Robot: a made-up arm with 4 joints.
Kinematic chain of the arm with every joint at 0, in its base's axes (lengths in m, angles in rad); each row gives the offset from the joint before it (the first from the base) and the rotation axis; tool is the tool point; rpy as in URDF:
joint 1: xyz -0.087 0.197 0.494 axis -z
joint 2: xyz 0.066 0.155 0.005 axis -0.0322 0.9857 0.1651
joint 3: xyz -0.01 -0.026 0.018 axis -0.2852 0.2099 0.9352
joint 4: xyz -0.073 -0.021 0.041 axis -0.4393 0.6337 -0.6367
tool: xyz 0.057 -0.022 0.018 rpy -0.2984 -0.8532 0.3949
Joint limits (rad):
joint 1: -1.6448..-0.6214
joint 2: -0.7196..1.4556
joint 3: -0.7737..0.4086
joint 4: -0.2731..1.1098
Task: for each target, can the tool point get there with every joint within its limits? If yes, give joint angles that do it. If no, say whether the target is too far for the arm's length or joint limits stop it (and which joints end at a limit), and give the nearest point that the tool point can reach.
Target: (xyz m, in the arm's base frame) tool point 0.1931 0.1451 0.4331
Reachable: no: joint limits stop it (at a limit: joint 1, joint 2, joint 3, joint 4) | nearest point -0.0001 0.3403 0.5116 | short by 0.286 m
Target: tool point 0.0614 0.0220 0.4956
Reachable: no: joint limits stop it (at a limit: joint 1, joint 2, joint 4) | nearest point -0.1488 0.1714 0.5060 | short by 0.258 m
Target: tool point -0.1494 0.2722 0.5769
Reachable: yes | joints -1.1965 -0.0066 0.1478 0.0441
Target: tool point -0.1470 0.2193 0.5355
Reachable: yes | joints -1.1227 -0.3500 -0.0952 0.9567
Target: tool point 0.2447 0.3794 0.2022
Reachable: no: too far | nearest point -0.0002 0.3403 0.5116 | short by 0.397 m
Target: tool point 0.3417 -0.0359 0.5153
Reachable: no: too far | nearest point -0.0111 0.3240 0.5433 | short by 0.505 m
